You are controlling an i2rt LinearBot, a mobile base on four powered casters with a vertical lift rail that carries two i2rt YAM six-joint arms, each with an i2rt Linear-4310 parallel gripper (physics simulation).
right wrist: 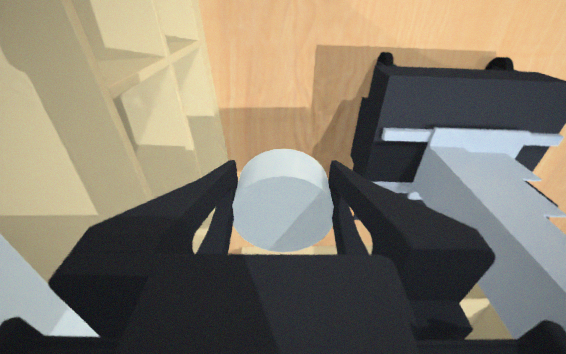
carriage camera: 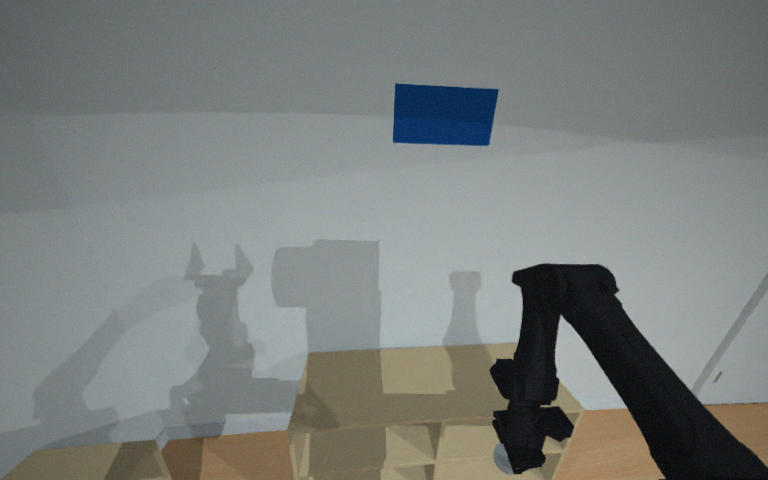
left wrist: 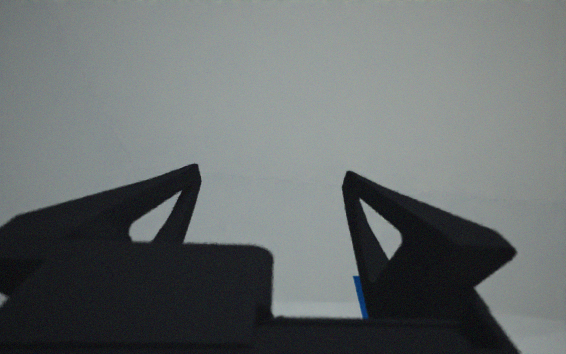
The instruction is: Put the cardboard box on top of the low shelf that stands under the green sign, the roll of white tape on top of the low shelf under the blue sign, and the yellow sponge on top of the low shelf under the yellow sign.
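Places are measured from the left arm's base along level axes (x ahead, y up, z right), in millimetres.
Pixels of known places: left gripper, between the fingertips: (left wrist: 273,175); right gripper, between the fingertips: (right wrist: 283,170) (carriage camera: 510,460).
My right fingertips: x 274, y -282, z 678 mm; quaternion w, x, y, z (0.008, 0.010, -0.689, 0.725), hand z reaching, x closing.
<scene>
Behind a point stands the place of what it marks.
The blue sign (carriage camera: 445,114) @(y 590, x 938, z 595 mm) (left wrist: 360,297) @(y 594, x 925, z 401 mm) hangs on the wall above a low wooden shelf (carriage camera: 416,379) @(y -557, x 715, z 533 mm) (right wrist: 30,125) @(y -557, x 683, z 570 mm). My right gripper (carriage camera: 523,466) @(y -282, x 274, z 678 mm) (right wrist: 283,170) @(y -282, x 274, z 678 mm) points down and is shut on the roll of white tape (carriage camera: 501,458) @(y -263, x 267, z 648 mm) (right wrist: 282,212) @(y -263, x 274, z 667 mm), in front of that shelf's upper front part in the carriage view. My left gripper (left wrist: 273,175) @(y 437, x 38, z 0 mm) is open and empty, with the wall behind its fingers. The cardboard box, the yellow sponge, and the green and yellow signs do not show in the views of this moment.
Another low shelf (carriage camera: 73,461) @(y -557, x 428, z -644 mm) shows in part at the lower left of the carriage view. The black mobile base (right wrist: 465,100) @(y -868, x -219, z 534 mm) with grey parts stands on the wooden floor (right wrist: 260,60) @(y -1167, x 358, z 559 mm) at the right of the right wrist view. Shadows of the arms fall on the wall.
</scene>
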